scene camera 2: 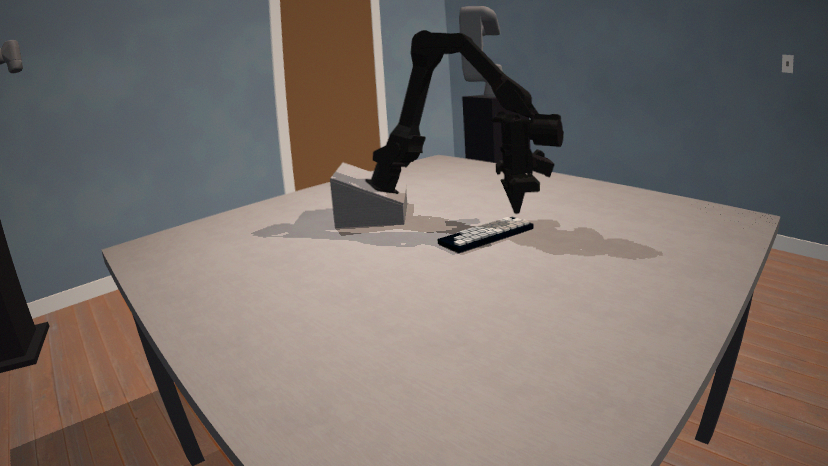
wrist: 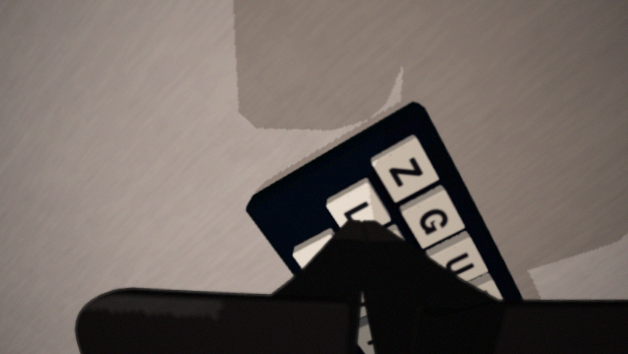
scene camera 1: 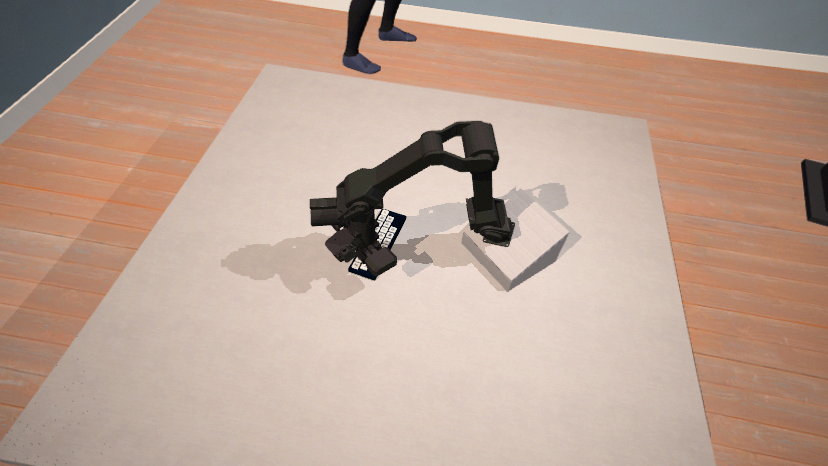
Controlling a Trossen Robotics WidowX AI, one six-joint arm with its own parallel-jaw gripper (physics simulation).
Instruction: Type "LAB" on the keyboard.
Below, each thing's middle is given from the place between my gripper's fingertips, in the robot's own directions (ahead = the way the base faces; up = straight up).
My hand is 9 cm to the left of the dark keyboard [scene camera 2: 503, 228] and 2 cm above it.
